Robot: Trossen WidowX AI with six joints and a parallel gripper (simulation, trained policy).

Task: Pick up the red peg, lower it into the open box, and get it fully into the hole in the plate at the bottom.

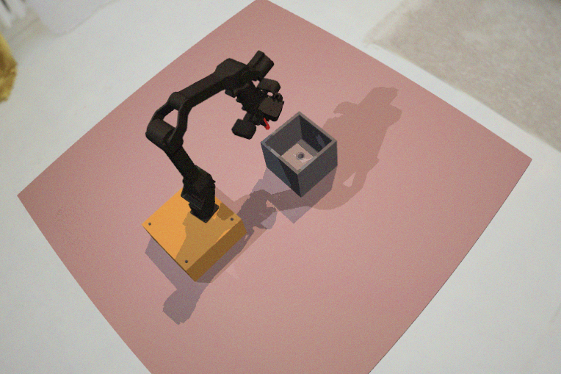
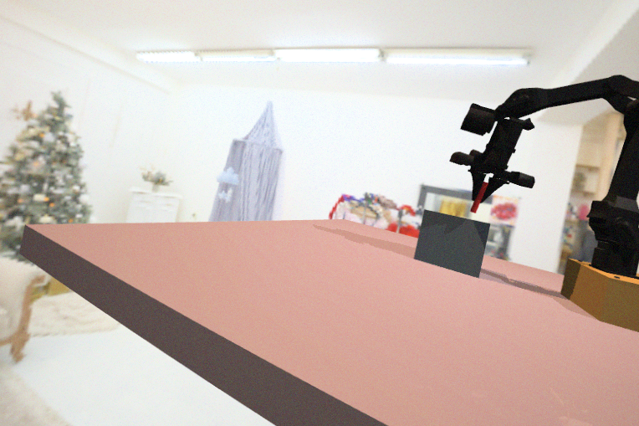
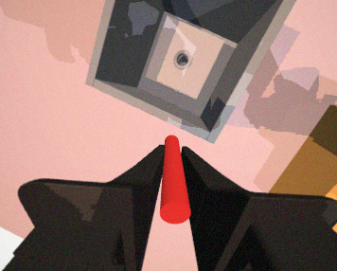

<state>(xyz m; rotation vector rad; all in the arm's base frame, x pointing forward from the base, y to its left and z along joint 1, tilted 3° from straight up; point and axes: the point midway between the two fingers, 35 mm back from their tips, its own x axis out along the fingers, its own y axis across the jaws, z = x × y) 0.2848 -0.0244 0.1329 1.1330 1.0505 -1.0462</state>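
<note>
Now: gripper tip 140 mm above the plate, 90 mm to the left of it and 20 mm short of it. Also, from my gripper tip: red peg 10 mm to the left, 10 mm above.
</note>
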